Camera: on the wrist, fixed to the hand. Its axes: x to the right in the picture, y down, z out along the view.
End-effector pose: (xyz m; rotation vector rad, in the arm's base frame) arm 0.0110 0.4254 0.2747 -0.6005 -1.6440 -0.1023
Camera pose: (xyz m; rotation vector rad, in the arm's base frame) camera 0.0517 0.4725 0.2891 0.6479 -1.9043 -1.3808
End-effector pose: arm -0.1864 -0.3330 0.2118 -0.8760 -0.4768 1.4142
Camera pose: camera -0.2025 -0.3155 0.1525 -0.3114 -1.1096 -0.0142
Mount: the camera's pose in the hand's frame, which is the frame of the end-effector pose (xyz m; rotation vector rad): 0.0270 0.0542 -0.0202 -0.2225 -0.1558 -1.5494
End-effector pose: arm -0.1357 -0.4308 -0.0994 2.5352 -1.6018 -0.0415
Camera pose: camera -0.1706 -0.4759 -0.0707 2.8550 0.6194 -0.5116
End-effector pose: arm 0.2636 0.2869 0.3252 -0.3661 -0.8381 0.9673
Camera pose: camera 0.2559 0.3404 0.2913 0.2208 -1.0484 -0.5496
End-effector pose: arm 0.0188 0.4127 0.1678 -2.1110 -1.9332 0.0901
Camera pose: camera 0.0787 0.4324 0.1777 0.1921 3.1219 0.2835
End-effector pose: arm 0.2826 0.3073 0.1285 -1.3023 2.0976 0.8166
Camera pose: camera 0.2201 0.2957 0.1345 -2.2411 0.4124 0.3508
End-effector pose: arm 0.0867 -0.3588 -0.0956 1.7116 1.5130 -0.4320
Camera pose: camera 0.1390 -0.3242 -0.0839 0.0244 2.3762 -1.0367
